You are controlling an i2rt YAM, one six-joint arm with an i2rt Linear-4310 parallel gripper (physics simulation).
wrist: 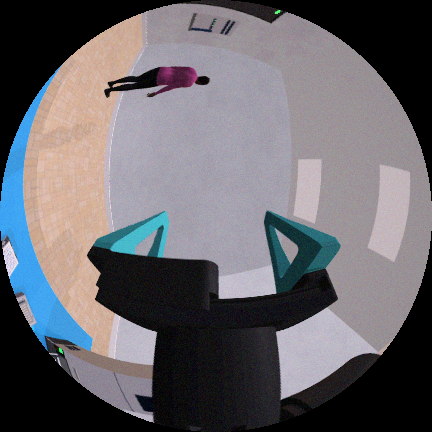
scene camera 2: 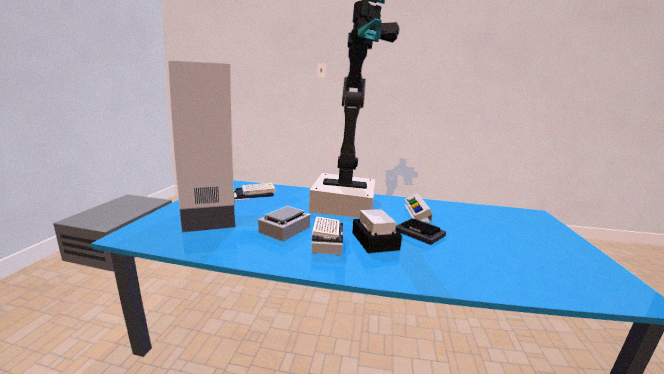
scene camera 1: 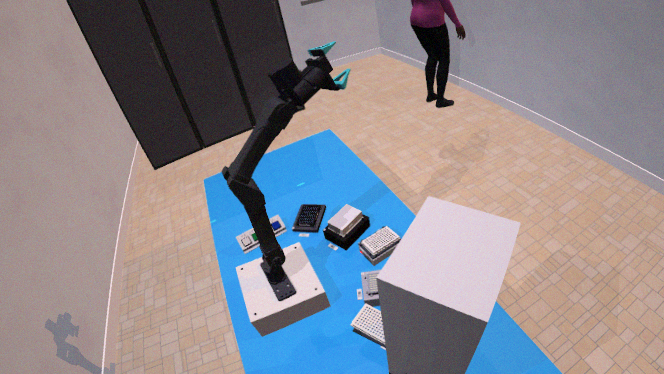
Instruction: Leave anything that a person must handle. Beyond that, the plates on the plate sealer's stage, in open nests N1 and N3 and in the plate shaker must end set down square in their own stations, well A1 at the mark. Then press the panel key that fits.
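My gripper (scene camera 1: 341, 57) (scene camera 2: 377, 15) (wrist: 215, 216) is open and empty, high above the table. A dark plate (scene camera 1: 309, 216) (scene camera 2: 425, 227) lies in a low black nest. A white block-like plate (scene camera 1: 345, 219) (scene camera 2: 378, 221) sits on a black station. A white well plate (scene camera 1: 381, 241) (scene camera 2: 327, 227) sits on a pale station. A grey station (scene camera 1: 367, 298) (scene camera 2: 283, 229) bears a plate, partly hidden in scene camera 1. Another white plate (scene camera 1: 369, 320) (scene camera 2: 259, 188) lies on a dark base. The key panel (scene camera 1: 245, 242) (scene camera 2: 417, 207) shows coloured keys. Station labels and A1 marks are unreadable.
A tall tower (scene camera 1: 450, 250) (scene camera 2: 202, 135) stands on the blue table (scene camera 1: 300, 160) (scene camera 2: 500, 260) and hides parts of stations in scene camera 1. The arm's white base (scene camera 1: 290, 310) (scene camera 2: 341, 201) stands near the panel. A person (scene camera 1: 434, 30) (wrist: 176, 77) stands on the floor beyond the table.
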